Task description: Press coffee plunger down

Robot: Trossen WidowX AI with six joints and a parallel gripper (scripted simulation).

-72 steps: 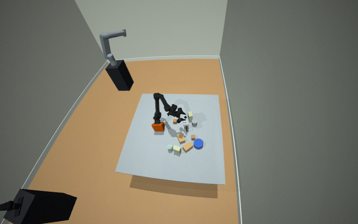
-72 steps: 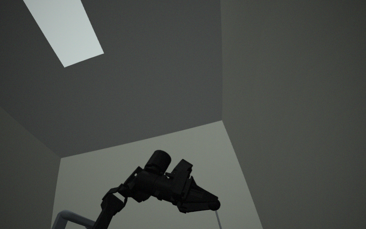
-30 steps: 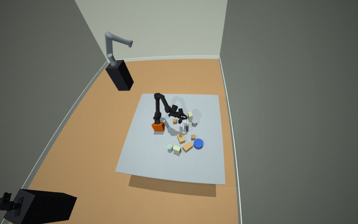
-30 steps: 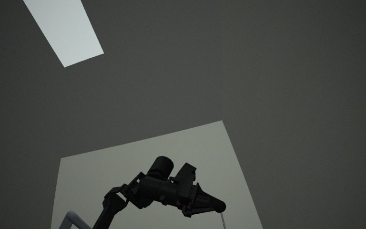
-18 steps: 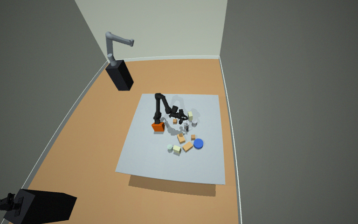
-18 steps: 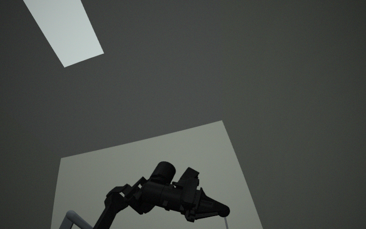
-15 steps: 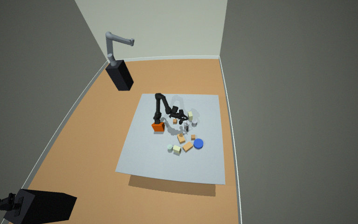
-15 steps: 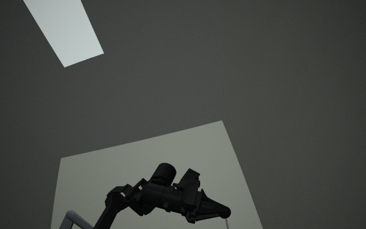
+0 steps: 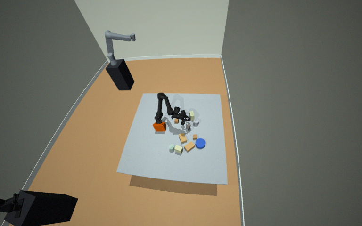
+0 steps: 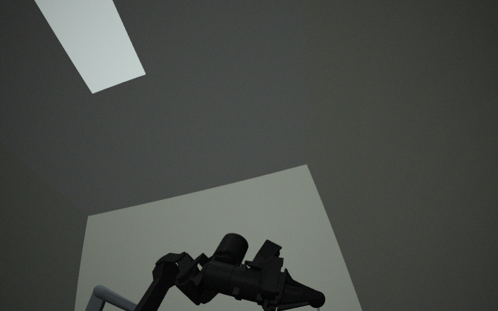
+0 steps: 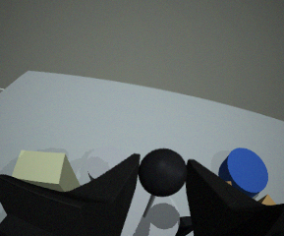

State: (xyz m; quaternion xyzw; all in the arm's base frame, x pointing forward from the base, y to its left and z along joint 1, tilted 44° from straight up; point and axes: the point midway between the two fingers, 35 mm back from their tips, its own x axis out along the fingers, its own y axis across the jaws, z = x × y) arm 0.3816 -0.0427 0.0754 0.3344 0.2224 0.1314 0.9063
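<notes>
My gripper tip is 1 cm past the coffee plunger and 7 cm above it. Round my gripper tip: grey cylinder 8 cm ahead, 7 cm to the left, 18 cm below; then blue disc 14 cm ahead, 22 cm to the right, 20 cm below; then coffee press 2 cm behind, 2 cm to the right, 11 cm below.
</notes>
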